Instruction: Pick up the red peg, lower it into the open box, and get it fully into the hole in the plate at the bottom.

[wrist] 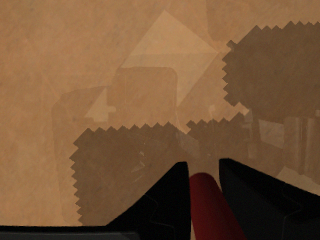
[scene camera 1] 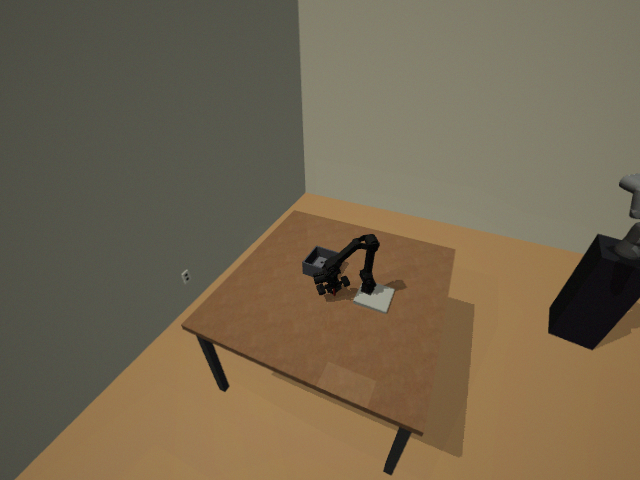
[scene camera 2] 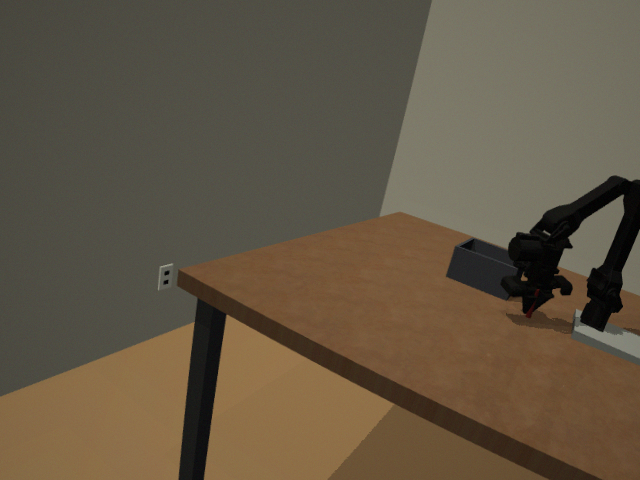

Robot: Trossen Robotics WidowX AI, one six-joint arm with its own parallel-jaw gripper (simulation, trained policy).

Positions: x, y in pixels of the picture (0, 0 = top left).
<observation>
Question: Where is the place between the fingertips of my gripper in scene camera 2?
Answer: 526, 312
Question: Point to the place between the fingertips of my gripper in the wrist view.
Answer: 203, 170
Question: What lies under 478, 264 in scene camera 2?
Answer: A dark grey box.
</observation>
